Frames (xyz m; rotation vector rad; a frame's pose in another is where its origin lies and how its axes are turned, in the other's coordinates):
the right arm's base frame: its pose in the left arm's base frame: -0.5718 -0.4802 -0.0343 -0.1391 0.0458 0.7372
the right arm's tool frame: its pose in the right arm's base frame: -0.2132 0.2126 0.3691 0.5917 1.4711 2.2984
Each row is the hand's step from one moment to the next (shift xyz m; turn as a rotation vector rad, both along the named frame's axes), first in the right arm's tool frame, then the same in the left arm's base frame.
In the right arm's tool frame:
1: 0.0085 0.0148 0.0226 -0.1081 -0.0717 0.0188
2: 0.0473 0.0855 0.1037 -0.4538 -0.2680 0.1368
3: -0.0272 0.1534 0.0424 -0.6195 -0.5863 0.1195
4: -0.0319 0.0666 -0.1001 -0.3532 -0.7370 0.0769
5: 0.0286 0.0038 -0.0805 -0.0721 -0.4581 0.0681
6: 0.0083 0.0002 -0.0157 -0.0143 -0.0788 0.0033
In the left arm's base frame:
1: -0.0081 0.0171 0.0210 0.0866 0.0525 -0.0832
2: -0.0415 0.0734 0.1148 0.3626 0.2692 -0.3041
3: 0.0535 0.0140 0.1517 0.4567 0.3485 -0.6417
4: 0.0588 -0.1042 0.0339 0.1726 0.2904 -0.7481
5: -0.0159 -0.0834 -0.0105 -0.0381 0.1733 -0.4338
6: -0.0058 -0.0166 -0.0021 -0.0036 0.0221 -0.0770

